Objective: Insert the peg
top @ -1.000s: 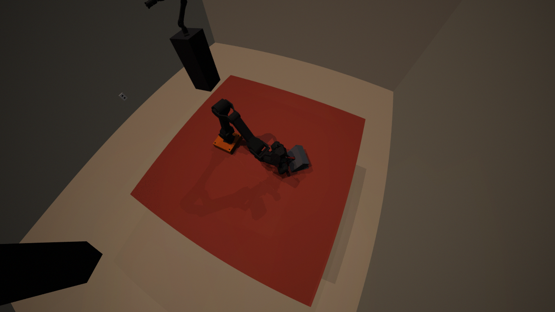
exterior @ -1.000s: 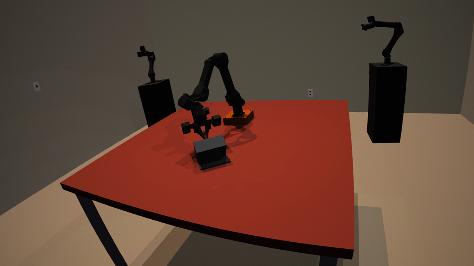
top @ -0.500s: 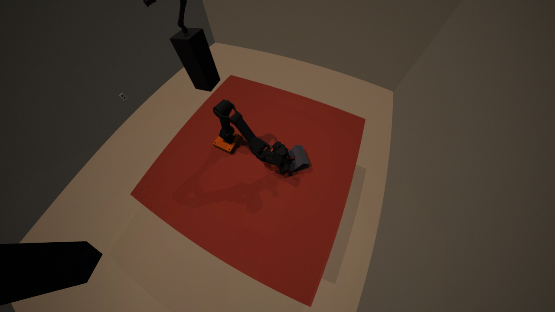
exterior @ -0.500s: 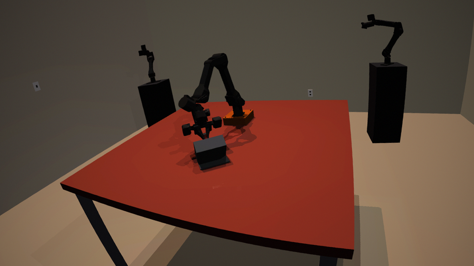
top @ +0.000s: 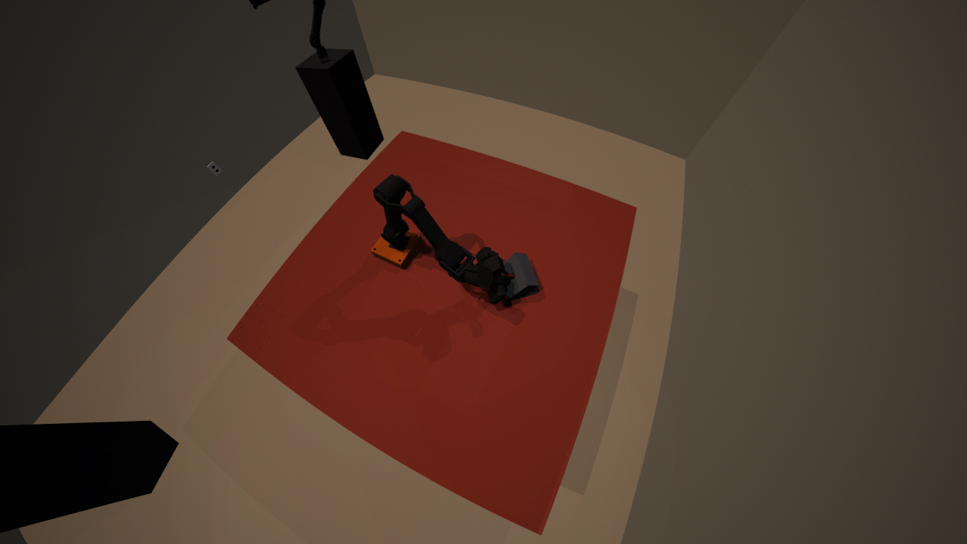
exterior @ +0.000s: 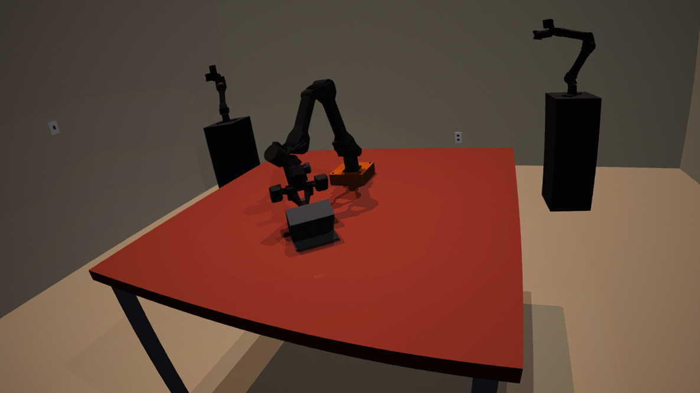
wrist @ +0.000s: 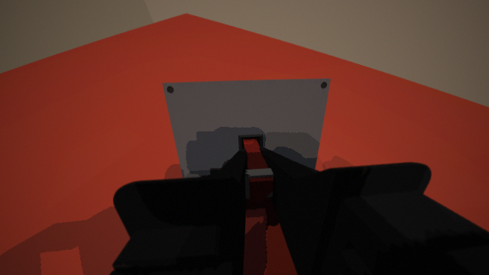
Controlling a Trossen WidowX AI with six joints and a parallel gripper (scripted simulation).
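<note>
My gripper tip is now 10 mm past the square peg, 10 mm to the left of it and 10 mm below it. From my gripper tip the other things lie so: grey sloped panel (30 mm ahead, 20 mm to the left, 30 mm below).
</note>
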